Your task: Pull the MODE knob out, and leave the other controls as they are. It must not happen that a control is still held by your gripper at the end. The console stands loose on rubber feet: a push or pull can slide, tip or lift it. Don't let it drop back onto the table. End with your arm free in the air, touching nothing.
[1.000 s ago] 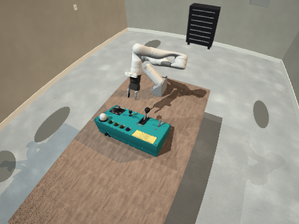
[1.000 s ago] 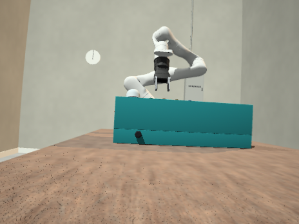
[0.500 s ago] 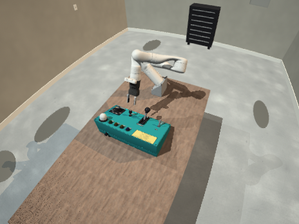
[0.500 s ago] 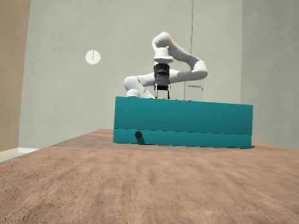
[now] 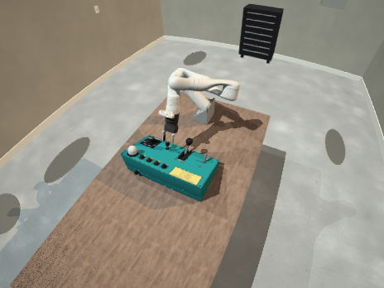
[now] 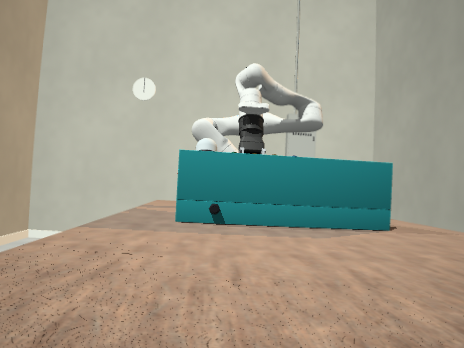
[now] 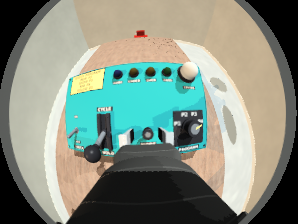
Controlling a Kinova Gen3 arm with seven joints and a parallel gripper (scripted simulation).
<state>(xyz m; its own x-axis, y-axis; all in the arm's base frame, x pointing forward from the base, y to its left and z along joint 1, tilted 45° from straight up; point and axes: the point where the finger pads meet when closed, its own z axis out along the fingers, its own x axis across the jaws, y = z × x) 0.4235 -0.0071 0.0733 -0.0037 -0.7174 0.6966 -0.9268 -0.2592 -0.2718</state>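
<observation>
Right now my hand is 40 mm above the mode knob and 10 mm short of it. Round my hand: teal console 60 mm below, 50 mm to the left, 50 mm ahead; then black-ball lever 120 mm to the left, 30 mm below, 10 mm behind; then black rotary selector 140 mm to the right, 40 mm below, 20 mm ahead.
</observation>
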